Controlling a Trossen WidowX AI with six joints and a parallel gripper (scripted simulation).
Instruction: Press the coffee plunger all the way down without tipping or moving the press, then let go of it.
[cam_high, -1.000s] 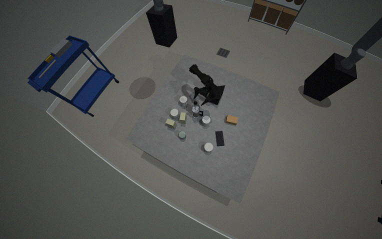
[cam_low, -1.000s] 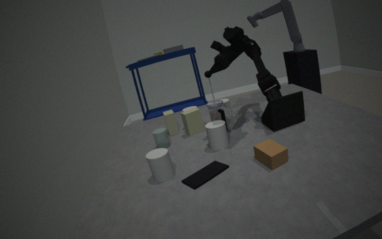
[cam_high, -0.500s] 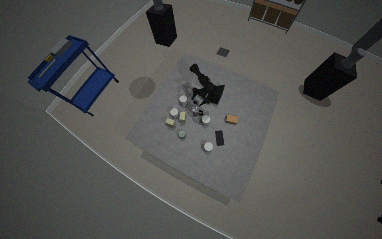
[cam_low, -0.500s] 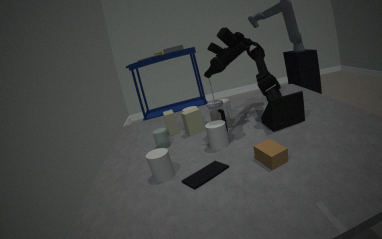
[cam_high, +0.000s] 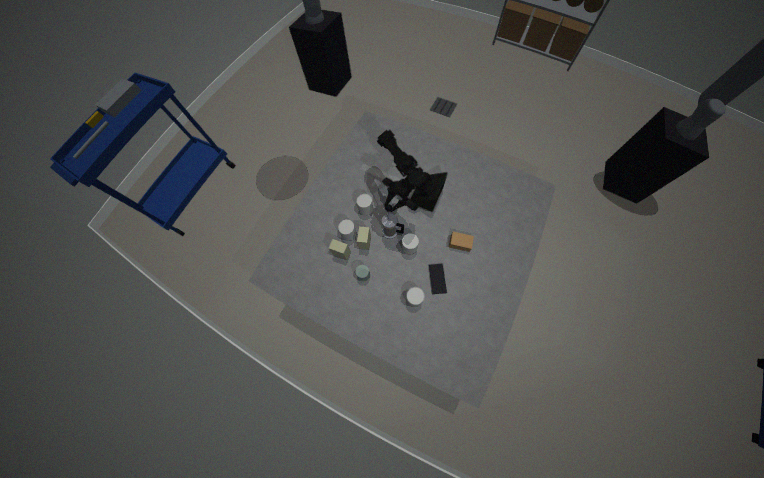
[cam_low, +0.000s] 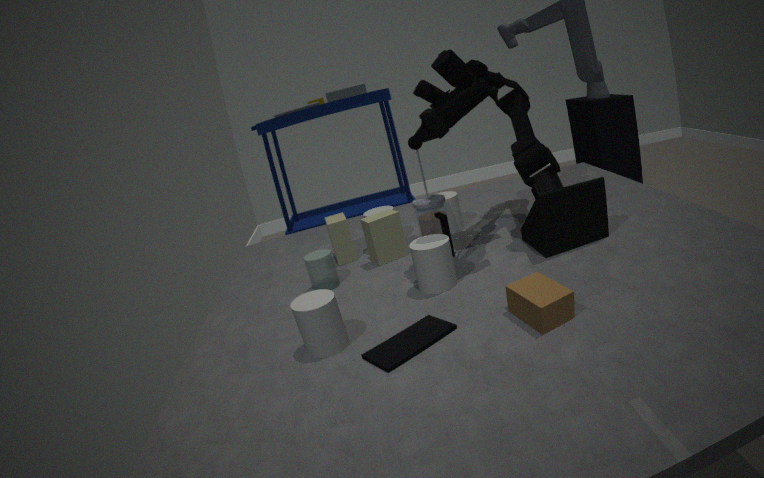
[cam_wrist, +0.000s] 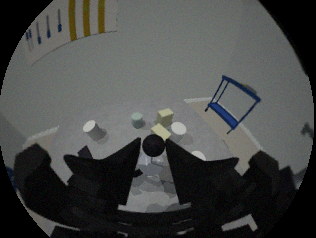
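My gripper tip is 1 cm past the coffee press, 2 cm to the right of it and 14 cm above it. Round my gripper tip: flat black slab: 13 cm ahead, 33 cm to the left, 27 cm below; pale green cylinder: 26 cm ahead, 2 cm to the right, 23 cm below; orange box: 10 cm behind, 36 cm to the left, 25 cm below.
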